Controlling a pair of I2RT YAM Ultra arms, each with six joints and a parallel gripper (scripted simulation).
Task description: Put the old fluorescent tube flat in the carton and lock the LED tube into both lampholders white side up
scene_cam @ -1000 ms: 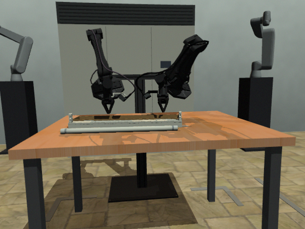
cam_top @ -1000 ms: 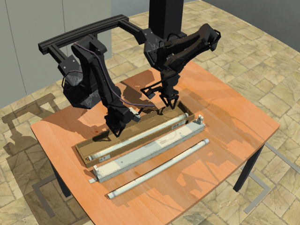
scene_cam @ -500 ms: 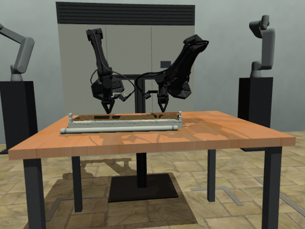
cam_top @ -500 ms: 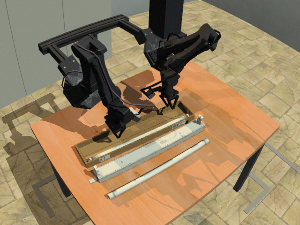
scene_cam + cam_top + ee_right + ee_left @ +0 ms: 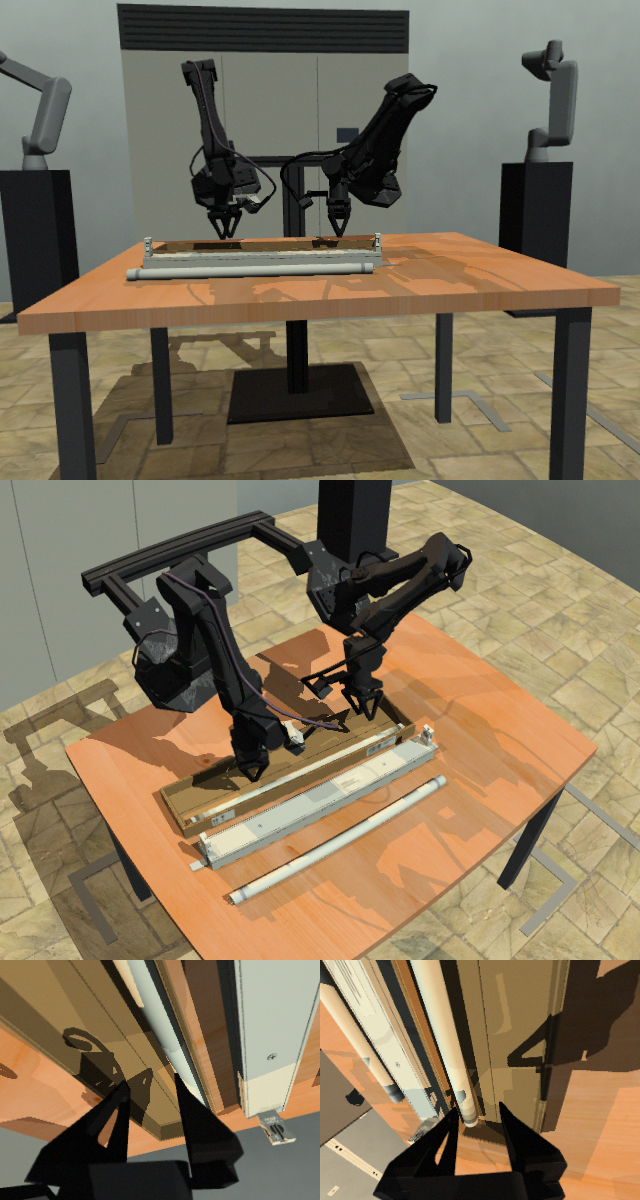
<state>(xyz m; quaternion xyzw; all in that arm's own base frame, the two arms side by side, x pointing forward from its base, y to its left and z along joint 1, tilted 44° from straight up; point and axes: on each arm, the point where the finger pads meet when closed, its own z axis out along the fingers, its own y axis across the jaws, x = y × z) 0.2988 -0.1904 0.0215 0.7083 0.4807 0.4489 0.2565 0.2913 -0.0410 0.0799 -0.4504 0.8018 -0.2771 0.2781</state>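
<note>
The light fixture lies 130 mm ahead of my right hand, 110 mm to the left of it and 20 mm below it.
</note>
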